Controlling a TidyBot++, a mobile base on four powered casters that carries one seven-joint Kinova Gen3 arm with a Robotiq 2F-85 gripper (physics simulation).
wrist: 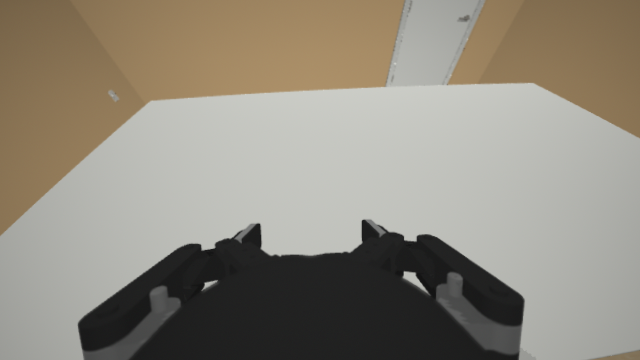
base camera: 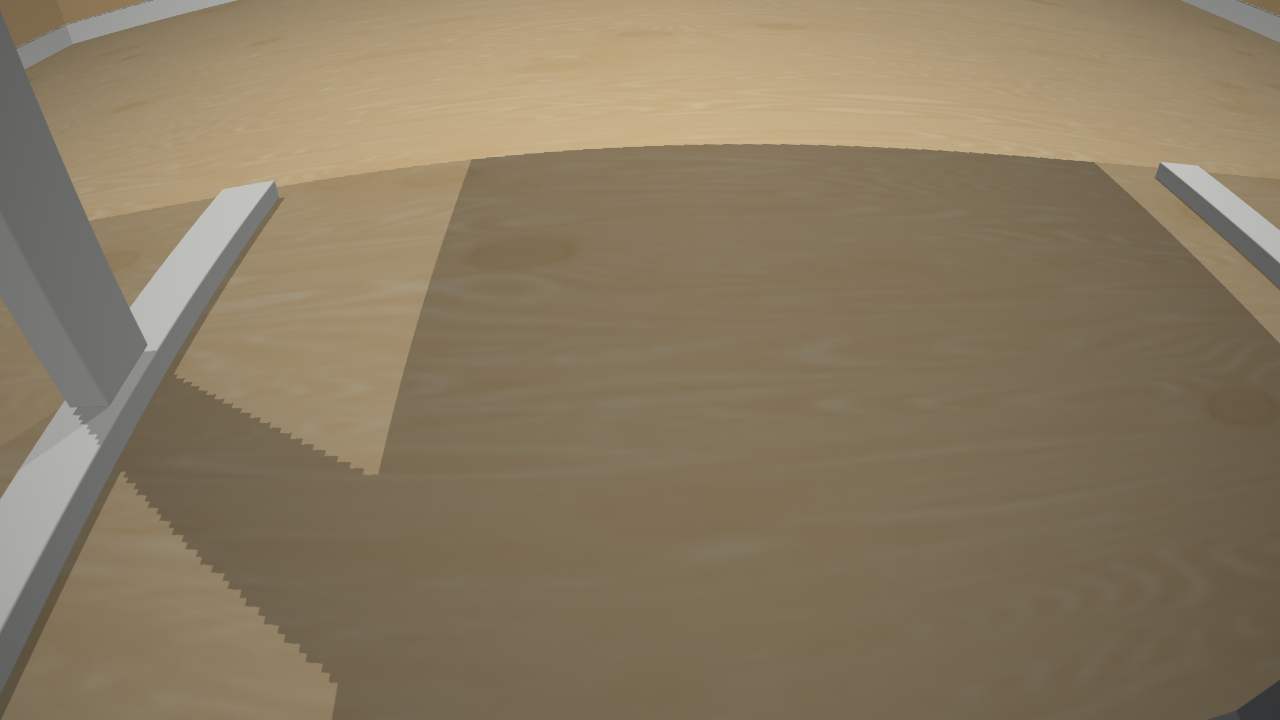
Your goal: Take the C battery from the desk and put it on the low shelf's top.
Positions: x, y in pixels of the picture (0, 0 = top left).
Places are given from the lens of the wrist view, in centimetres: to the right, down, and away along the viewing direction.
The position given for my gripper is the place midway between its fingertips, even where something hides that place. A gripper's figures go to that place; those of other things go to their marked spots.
my gripper [wrist: 311, 232]: -1, 4, 15
white desk [wrist: 529, 186]: 44, 1, 36
